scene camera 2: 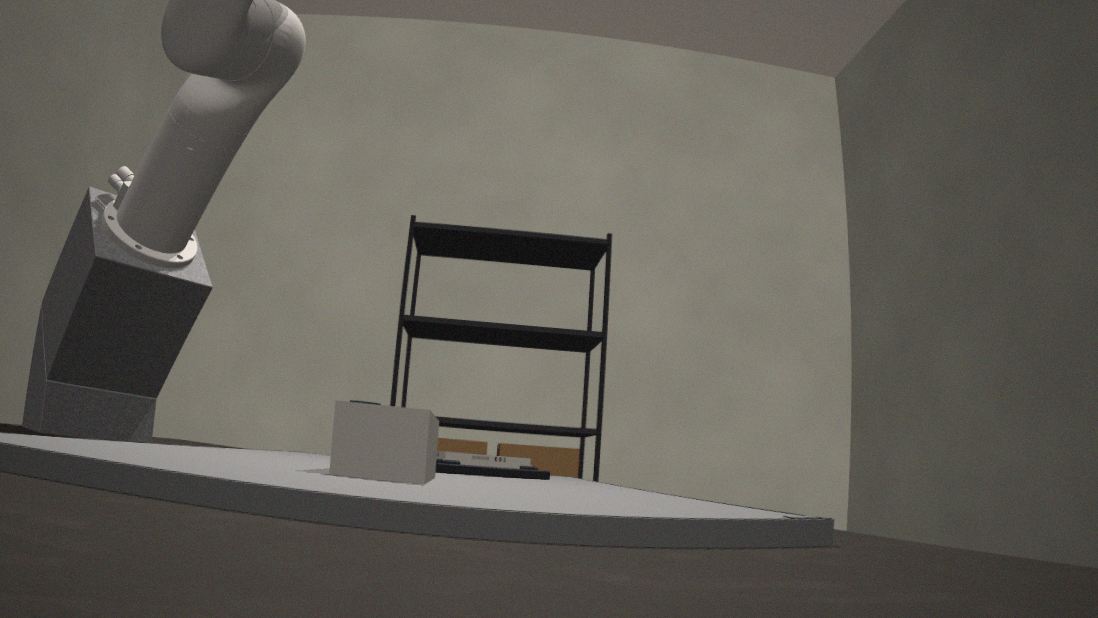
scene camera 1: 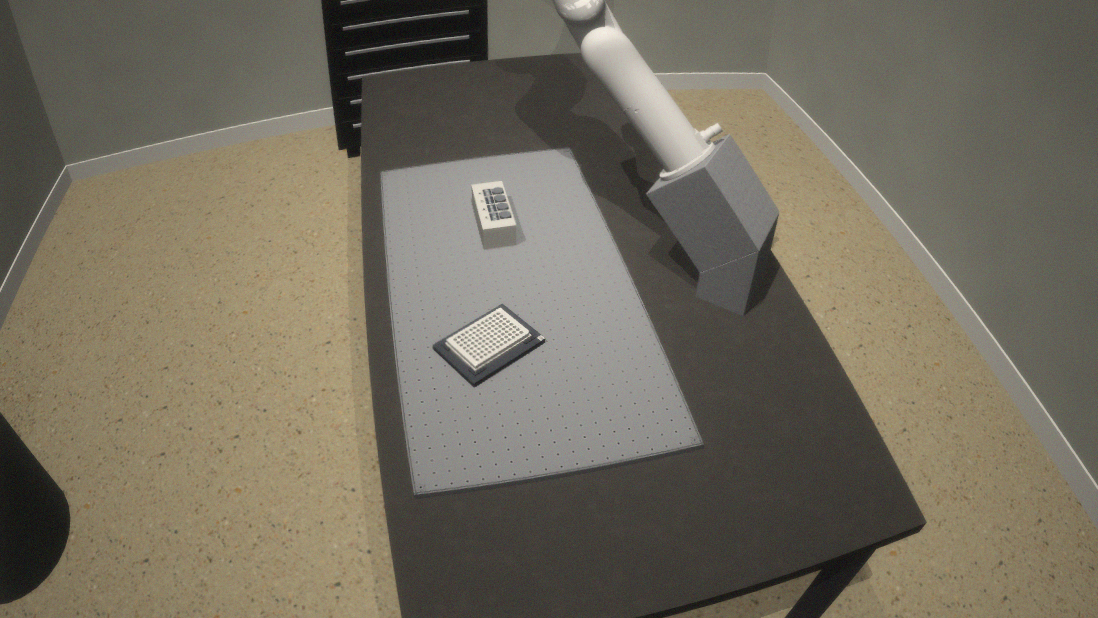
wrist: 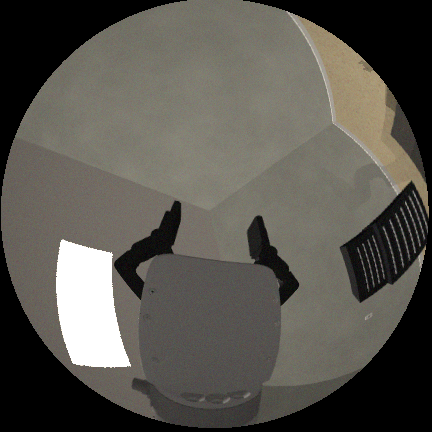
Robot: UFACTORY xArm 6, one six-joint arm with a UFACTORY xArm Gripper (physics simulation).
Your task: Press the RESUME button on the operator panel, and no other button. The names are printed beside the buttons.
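Frame: origin at the arm's base, x ahead, y left, z up, level; centimetres.
Seen in the pictures: gripper, fingertip midpoint: (wrist: 216, 216); arm's base at its link origin: (scene camera 2: 148, 235) (scene camera 1: 688, 162).
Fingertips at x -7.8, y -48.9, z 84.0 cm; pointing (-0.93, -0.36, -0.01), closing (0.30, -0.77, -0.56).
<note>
Offsets run from my fingertips to a thing's top centre. Level surfaces: height alone.
The operator panel {dz -102.1, dx +42.4, dy +30.4 cm} (scene camera 1: 499, 231) (scene camera 2: 380, 442) is a small white box on the grey perforated board. Its top, seen in scene camera 1, carries several dark round buttons in a row with printing beside them, too small to read, so I cannot tell which is RESUME. In scene camera 2 its plain side shows and a dark edge on top. My gripper (wrist: 216, 216) is open and empty in the wrist view, with its two black fingers wide apart, pointing at the walls and ceiling. It is away from the panel and outside both scene views.
A white well plate {dz -105.1, dx +49.2, dy +65.7 cm} (scene camera 1: 488, 337) sits on a dark base on the perforated board {dz -107.6 cm} (scene camera 1: 553, 414) (scene camera 2: 614, 499). The arm's grey pedestal (scene camera 1: 710, 222) (scene camera 2: 126, 330) stands beside the board. A black drawer cabinet (scene camera 1: 407, 46) (wrist: 387, 245) is behind the table. A black shelf rack (scene camera 2: 503, 330) stands by the wall.
</note>
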